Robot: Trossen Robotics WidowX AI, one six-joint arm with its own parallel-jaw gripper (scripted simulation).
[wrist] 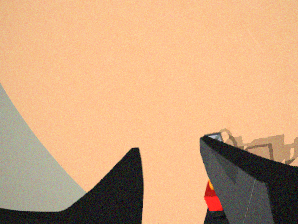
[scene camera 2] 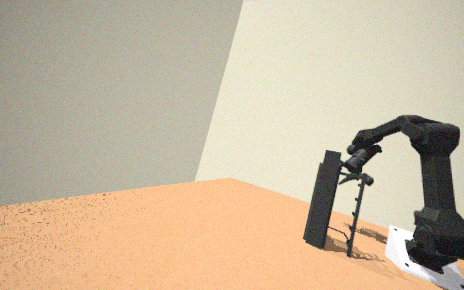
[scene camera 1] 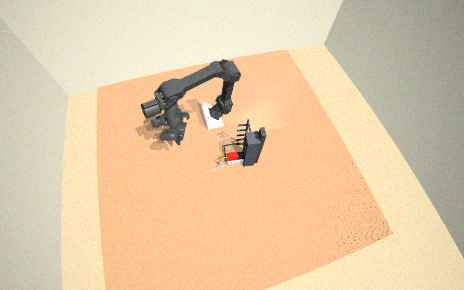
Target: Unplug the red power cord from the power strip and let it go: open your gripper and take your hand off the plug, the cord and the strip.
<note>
In view: my gripper (scene camera 1: 180,142) and a dark strip (scene camera 2: 325,188).
My gripper is seen too in the wrist view (wrist: 170,149).
</note>
